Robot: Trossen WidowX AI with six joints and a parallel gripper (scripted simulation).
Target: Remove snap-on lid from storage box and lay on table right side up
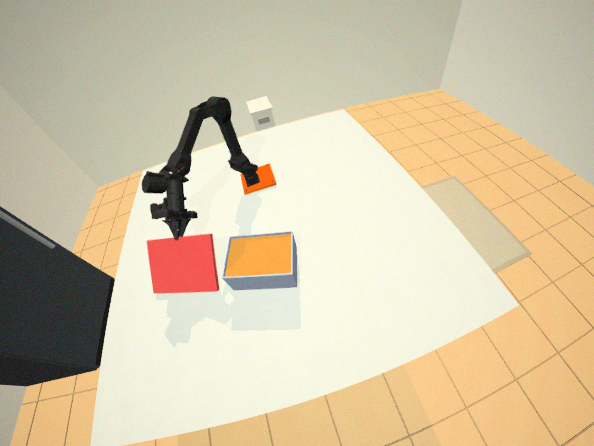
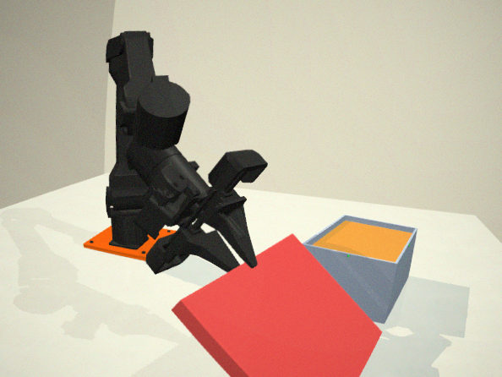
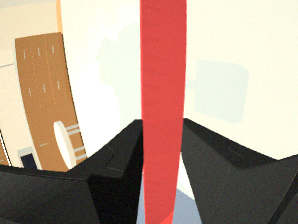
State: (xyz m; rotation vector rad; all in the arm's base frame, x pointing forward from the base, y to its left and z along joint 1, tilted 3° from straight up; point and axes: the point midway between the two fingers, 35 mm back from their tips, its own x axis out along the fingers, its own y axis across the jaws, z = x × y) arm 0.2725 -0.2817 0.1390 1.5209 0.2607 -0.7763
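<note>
The red lid lies 70 mm ahead of my gripper tip, 20 mm to the right of it and 50 mm below it. From my gripper tip the other things lie so: storage box 150 mm ahead, 250 mm to the left, 70 mm below.
</note>
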